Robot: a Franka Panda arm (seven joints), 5 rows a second.
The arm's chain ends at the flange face. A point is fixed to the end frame.
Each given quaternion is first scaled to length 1.
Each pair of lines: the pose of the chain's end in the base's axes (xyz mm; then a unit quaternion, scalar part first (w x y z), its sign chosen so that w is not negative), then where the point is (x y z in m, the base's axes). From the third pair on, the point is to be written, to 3 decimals.
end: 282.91, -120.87, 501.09, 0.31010, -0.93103, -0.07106, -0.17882
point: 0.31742 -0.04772 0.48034
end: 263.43, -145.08, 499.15, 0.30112, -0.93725, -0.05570, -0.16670
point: 0.29904 -0.07318 0.47603
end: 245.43, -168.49, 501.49, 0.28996, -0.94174, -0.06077, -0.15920
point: 0.280 -0.097 0.476
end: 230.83, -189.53, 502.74, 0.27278, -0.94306, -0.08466, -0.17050
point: 0.264 -0.118 0.476
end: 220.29, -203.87, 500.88, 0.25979, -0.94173, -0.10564, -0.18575
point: 0.253 -0.132 0.473
